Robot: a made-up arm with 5 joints.
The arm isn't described. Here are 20 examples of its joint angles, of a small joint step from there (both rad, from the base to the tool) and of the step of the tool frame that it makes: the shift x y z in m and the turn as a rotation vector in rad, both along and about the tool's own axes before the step.
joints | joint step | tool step
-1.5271 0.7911 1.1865 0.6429 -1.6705 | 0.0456 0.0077 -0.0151 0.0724 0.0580 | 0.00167 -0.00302 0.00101 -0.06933 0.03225 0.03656
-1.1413 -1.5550 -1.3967 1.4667 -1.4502 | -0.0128 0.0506 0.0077 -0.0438 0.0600 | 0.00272 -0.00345 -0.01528 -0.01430 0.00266 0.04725
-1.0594 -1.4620 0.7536 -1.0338 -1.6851 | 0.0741 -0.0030 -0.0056 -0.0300 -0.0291 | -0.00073 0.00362 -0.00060 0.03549 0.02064 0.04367
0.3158 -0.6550 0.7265 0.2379 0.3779 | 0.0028 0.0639 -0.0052 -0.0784 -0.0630 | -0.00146 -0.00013 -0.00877 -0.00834 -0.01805 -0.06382
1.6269 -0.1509 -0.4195 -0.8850 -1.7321 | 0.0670 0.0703 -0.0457 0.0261 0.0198 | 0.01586 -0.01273 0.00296 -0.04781 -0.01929 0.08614
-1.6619 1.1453 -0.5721 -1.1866 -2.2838 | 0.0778 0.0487 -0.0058 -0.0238 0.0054 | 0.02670 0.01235 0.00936 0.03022 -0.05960 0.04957
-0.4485 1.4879 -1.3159 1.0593 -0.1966 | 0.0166 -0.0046 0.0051 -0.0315 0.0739 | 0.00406 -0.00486 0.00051 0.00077 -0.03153 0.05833
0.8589 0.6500 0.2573 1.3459 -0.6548 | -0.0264 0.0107 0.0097 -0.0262 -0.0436 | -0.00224 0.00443 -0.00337 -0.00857 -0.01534 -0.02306
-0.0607 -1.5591 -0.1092 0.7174 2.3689 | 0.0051 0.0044 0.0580 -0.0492 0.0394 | 0.00552 0.00548 -0.00670 0.01157 -0.00703 0.04353
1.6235 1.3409 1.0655 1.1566 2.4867 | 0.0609 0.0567 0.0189 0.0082 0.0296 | 0.00377 0.00204 -0.00687 0.01117 -0.09932 0.05680
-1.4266 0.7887 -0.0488 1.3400 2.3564 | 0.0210 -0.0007 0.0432 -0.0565 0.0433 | -0.00326 0.00330 -0.00608 -0.01711 0.00229 0.02489
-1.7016 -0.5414 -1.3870 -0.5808 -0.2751 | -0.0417 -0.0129 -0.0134 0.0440 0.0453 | 0.00497 -0.00416 -0.00301 -0.03716 0.00699 0.02035
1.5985 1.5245 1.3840 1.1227 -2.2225 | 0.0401 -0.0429 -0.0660 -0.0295 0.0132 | -0.00868 0.00853 0.01220 0.08890 0.10953 0.04253
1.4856 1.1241 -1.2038 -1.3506 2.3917 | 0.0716 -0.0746 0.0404 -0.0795 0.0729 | -0.02629 0.00502 -0.01360 -0.07419 0.08640 0.14421
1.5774 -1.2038 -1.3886 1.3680 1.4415 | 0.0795 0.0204 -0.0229 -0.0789 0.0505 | 0.01524 -0.00232 -0.00233 -0.08409 0.01128 0.12630
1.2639 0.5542 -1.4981 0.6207 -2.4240 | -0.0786 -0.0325 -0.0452 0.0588 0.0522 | -0.02480 -0.00785 0.01051 -0.04496 0.06209 0.02651
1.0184 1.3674 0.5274 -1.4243 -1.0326 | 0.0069 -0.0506 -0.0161 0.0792 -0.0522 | 0.00469 0.00575 -0.00663 -0.01392 0.00010 -0.05537
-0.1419 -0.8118 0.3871 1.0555 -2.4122 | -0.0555 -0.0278 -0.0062 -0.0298 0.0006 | -0.00817 -0.00447 0.00635 0.00454 0.07842 0.03189
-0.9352 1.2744 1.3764 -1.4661 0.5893 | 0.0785 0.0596 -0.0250 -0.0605 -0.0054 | -0.00399 -0.00408 -0.00245 -0.03946 -0.00660 -0.07773
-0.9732 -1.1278 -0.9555 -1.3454 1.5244 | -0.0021 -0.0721 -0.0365 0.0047 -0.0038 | 0.00131 -0.01910 -0.02265 -0.10360 -0.00809 -0.00310
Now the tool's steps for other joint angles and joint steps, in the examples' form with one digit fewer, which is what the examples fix.
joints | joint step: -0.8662 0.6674 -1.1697 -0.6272 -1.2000 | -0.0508 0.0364 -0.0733 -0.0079 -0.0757
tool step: -0.0130 0.0089 -0.0003 0.0488 0.0073 -0.1221
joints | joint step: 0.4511 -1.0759 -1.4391 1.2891 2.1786 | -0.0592 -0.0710 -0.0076 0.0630 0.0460
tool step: -0.0124 -0.0003 0.0204 -0.0238 -0.0078 -0.0099
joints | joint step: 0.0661 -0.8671 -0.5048 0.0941 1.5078 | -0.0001 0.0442 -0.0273 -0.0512 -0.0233
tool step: -0.0004 0.0034 -0.0049 -0.0340 -0.0042 -0.0234
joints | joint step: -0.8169 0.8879 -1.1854 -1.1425 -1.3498 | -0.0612 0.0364 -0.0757 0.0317 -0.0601
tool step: -0.0181 0.0047 -0.0009 0.0086 0.0066 -0.1208
